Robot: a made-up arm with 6 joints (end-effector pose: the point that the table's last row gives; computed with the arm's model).
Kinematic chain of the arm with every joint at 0, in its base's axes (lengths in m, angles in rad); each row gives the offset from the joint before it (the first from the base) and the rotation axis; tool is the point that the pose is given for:
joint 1: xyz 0 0 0.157 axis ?
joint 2: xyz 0 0.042 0 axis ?
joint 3: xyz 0 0 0.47 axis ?
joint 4: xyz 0 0 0.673 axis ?
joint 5: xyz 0 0 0 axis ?
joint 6: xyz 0 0 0.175 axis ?
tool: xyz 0 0 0
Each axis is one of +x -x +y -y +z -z.
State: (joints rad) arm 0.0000 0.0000 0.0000 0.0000 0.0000 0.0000
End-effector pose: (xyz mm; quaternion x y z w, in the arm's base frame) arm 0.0 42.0 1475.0 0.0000 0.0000 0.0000 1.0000
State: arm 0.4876 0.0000 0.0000 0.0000 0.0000 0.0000
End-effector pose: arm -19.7 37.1 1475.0 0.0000 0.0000 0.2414 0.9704
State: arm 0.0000 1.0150 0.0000 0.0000 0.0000 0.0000
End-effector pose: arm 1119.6 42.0 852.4 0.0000 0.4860 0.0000 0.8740
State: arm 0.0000 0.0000 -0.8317 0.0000 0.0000 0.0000
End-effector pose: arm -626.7 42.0 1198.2 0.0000 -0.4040 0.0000 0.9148
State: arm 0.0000 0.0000 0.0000 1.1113 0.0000 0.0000
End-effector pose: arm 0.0 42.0 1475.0 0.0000 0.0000 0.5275 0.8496
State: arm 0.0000 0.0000 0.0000 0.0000 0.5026 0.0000
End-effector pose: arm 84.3 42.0 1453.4 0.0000 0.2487 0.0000 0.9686
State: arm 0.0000 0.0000 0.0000 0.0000 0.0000 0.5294
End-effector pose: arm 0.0 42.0 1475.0 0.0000 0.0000 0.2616 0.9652
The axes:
joint 1: +z
joint 2: +y
joint 3: +y
joint 4: +z
joint 5: +y
joint 6: +z

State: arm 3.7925 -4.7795 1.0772 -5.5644 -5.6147 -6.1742
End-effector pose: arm -592.2 -593.6 -541.1 0.9776 -0.0267 0.1220 0.1696
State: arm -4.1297 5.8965 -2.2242 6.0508 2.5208 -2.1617
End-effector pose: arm 276.8 -453.8 184.8 0.0023 0.0773 0.0932 0.9926
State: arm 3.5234 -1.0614 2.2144 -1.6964 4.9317 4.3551
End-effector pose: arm -151.6 -288.7 655.2 0.6781 -0.2278 0.3069 0.6277
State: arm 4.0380 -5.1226 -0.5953 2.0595 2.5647 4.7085
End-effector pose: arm -322.9 -606.2 812.9 -0.5116 0.7236 -0.1570 0.4360
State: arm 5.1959 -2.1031 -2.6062 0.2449 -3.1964 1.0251
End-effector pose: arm 82.6 -62.0 -92.4 -0.5852 -0.4272 -0.1100 0.6803
